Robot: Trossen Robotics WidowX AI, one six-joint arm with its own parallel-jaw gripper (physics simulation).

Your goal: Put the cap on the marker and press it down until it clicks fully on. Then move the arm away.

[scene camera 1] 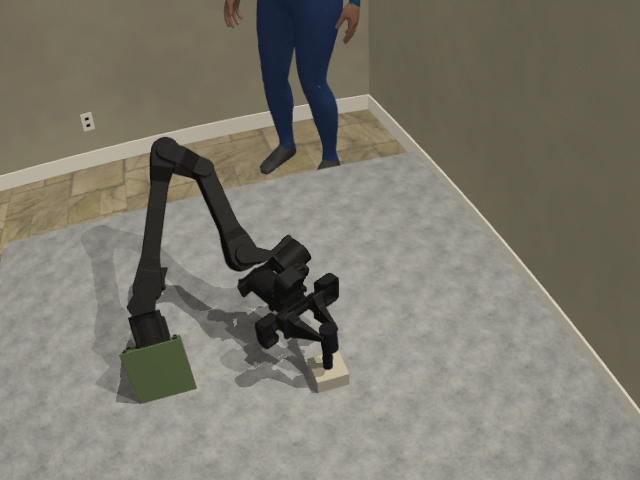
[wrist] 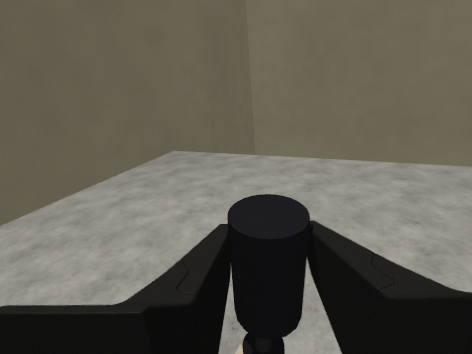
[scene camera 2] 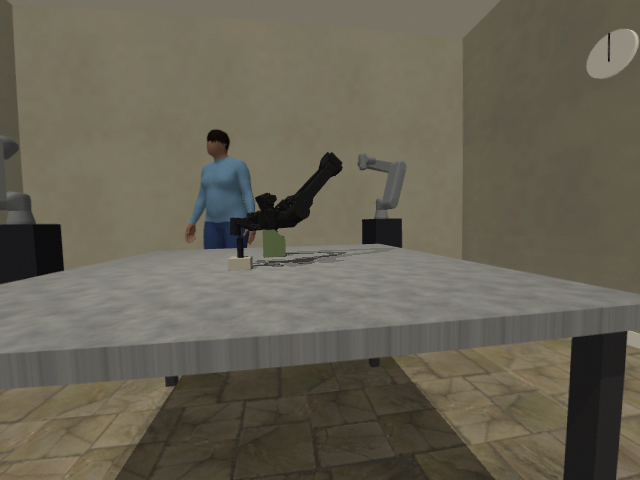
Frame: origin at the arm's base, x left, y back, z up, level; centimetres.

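Seen in the pictures: gripper, fingertip midpoint: (scene camera 1: 330,335) (wrist: 266,232) (scene camera 2: 233,222); arm's base, origin of the base link: (scene camera 1: 152,344).
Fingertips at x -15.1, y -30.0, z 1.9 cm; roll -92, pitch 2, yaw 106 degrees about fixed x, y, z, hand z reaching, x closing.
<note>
Offsets run from my fingertips to a thing's top centre. Level surfaces: height alone.
The dark cap {dx +0.5, dy +0.1, dz +1.4 cm} (scene camera 1: 329,339) (wrist: 268,280) is a dark cylinder, upright between the fingers. My gripper (scene camera 1: 328,331) (wrist: 266,232) is shut on it, one finger on each side. The black marker {dx +1.6, dy -0.1, dz -3.9 cm} (scene camera 1: 327,361) (scene camera 2: 239,250) (wrist: 263,346) stands upright in a cream block {dx +1.6, dy -0.1, dz -10.8 cm} (scene camera 1: 336,382) (scene camera 2: 240,264). The cap is over the marker's upper end. In the wrist view the marker shows directly below the cap's lower end, slightly left of its middle. Its tip is hidden, so I cannot tell how far it is inside the cap.
The arm's green base (scene camera 1: 159,369) (scene camera 2: 273,243) stands on the grey table {dz -14.2 cm} (scene camera 1: 439,310) (scene camera 2: 361,289). A person (scene camera 1: 297,67) (scene camera 2: 225,191) stands beyond the table. A grey robot arm (scene camera 2: 394,180) stands on a black pedestal (scene camera 2: 381,230) at the back right in scene camera 2.
</note>
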